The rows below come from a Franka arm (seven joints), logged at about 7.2 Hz.
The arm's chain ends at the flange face. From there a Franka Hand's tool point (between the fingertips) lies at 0.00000 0.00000 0.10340 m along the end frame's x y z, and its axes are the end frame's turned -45 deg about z.
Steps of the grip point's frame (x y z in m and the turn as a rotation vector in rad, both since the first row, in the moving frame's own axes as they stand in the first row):
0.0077, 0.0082, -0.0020, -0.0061, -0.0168, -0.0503
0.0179, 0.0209, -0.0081, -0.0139, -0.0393, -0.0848
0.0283, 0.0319, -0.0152, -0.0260, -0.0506, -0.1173
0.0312, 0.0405, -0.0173, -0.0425, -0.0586, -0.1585
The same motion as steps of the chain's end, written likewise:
0.0120, -0.0013, -0.0020, -0.0162, -0.0076, -0.0503
0.0291, -0.0018, -0.0080, -0.0376, -0.0180, -0.0848
0.0440, -0.0031, -0.0150, -0.0542, -0.0174, -0.1173
0.0513, -0.0009, -0.0170, -0.0715, -0.0114, -0.1585

